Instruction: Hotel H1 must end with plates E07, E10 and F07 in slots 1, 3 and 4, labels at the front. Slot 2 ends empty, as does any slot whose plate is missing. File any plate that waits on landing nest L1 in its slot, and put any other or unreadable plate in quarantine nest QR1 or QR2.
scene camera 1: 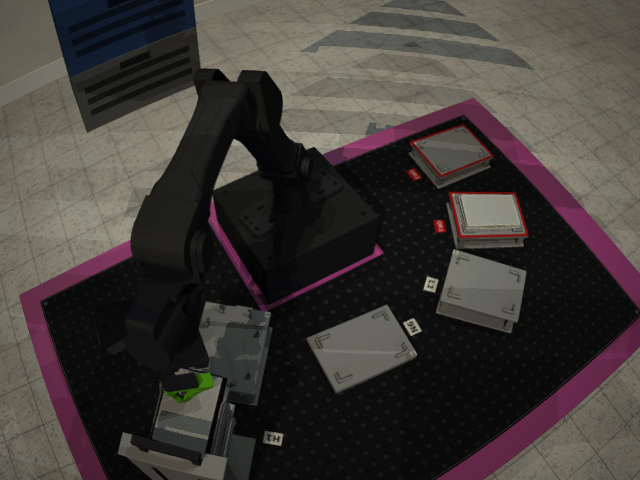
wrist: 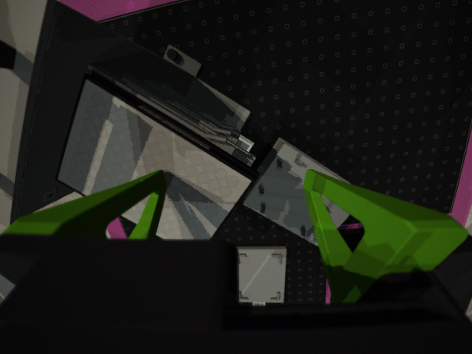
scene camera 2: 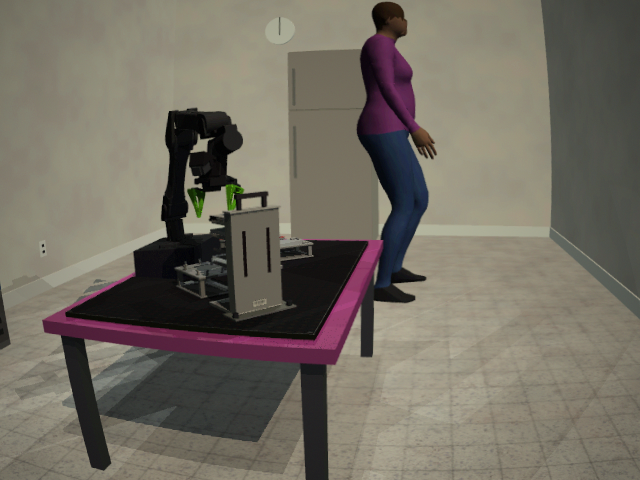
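Seen in the pictures: gripper, fingertip midpoint: [scene camera 1: 172, 373] [wrist: 235, 177] [scene camera 2: 214, 216]; arm's base at its link origin: [scene camera 1: 291, 203] [scene camera 2: 176, 242].
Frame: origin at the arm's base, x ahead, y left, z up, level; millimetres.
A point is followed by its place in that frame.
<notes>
Hotel H1 [scene camera 1: 209, 467] @[x 392, y -419, z 163 mm] [scene camera 2: 255, 268] @[x 356, y -468, z 19 mm] stands at one end of the mat. A pale plate [scene camera 1: 187, 421] @[x 311, y -404, z 138 mm] [wrist: 195, 167] @[x 258, y -394, z 138 mm] lies in its top part, with wells faintly showing in the wrist view; its label cannot be read. Edges of lower shelves or plates [scene camera 1: 223, 428] @[x 329, y -364, z 88 mm] show beside it, but their slots cannot be told. My gripper [scene camera 1: 186, 388] @[x 236, y -380, z 135 mm] [scene camera 2: 215, 211] @[x 236, y -380, z 135 mm] [wrist: 235, 177] @[x 236, y -380, z 135 mm] is open and above the hotel's inner end, with nothing between the fingers. Landing nest L1 [scene camera 1: 483, 289] @[x 353, y 184, z -43 mm] holds no plate. Quarantine nest QR1 [scene camera 1: 460, 238] @[x 234, y 241, z -56 mm] bears a pale plate [scene camera 1: 490, 210] @[x 232, y 337, z -39 mm]; QR2 [scene camera 1: 452, 150] @[x 52, y 409, z -53 mm] bears none.
A raised stand with dark pegs [scene camera 1: 237, 343] @[x 168, y -241, z -33 mm] [scene camera 2: 204, 268] @[x 164, y -249, z -33 mm] [wrist: 292, 195] @[x 181, y -271, z -33 mm] is close beside the hotel. Flat nest N6 [scene camera 1: 361, 348] @[x 286, y -61, z -81 mm] lies between it and L1. The hotel's dark top handle [scene camera 2: 252, 195] @[x 354, y -458, z 195 mm] rises near the fingers. A person [scene camera 2: 390, 87] stands beyond the table.
</notes>
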